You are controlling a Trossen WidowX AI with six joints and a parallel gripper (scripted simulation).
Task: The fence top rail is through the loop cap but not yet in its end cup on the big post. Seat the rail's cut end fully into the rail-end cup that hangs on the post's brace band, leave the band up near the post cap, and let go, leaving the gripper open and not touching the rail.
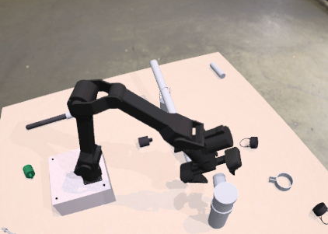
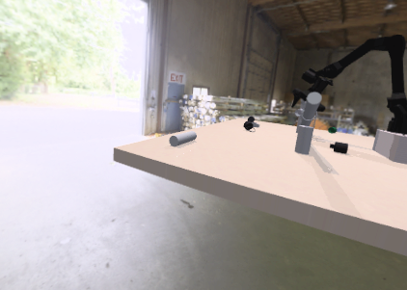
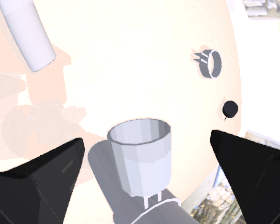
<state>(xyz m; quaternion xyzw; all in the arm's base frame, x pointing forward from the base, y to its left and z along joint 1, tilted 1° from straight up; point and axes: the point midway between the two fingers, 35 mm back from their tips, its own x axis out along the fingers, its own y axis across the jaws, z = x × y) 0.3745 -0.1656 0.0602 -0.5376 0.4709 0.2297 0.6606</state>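
Right now my gripper tip is 10 mm past the rail-end cup and 20 mm to the left of it. The rest, counted from my gripper tip: line post (30 mm behind, 450 mm to the left, 20 mm below); short tube (330 mm ahead, 650 mm to the left, 110 mm below).
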